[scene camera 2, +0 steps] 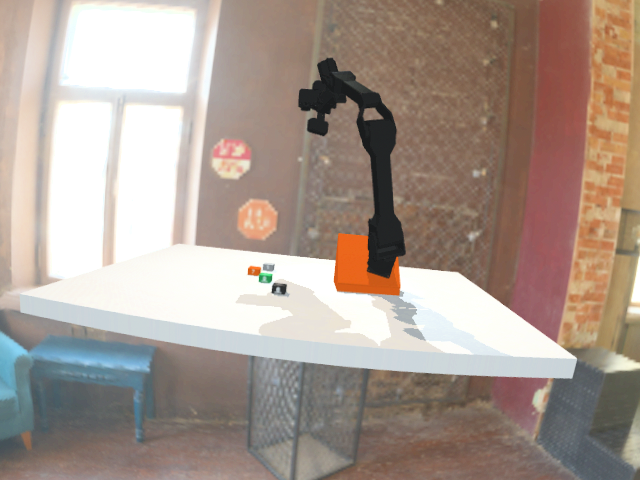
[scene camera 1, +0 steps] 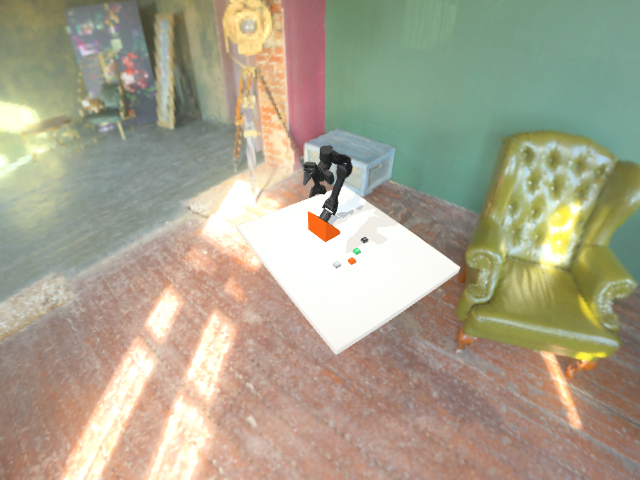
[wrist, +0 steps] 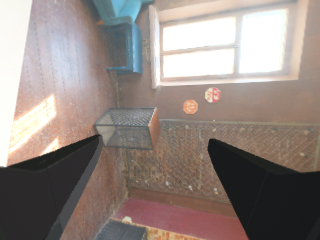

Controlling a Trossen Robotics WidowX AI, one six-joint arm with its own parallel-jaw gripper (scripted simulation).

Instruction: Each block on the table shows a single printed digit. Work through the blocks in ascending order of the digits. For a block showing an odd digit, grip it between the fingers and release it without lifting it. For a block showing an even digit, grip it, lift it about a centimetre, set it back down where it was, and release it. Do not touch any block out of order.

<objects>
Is my gripper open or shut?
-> Open.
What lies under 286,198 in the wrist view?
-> My gripper.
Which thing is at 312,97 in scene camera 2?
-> My gripper.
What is my gripper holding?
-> Nothing.
</objects>
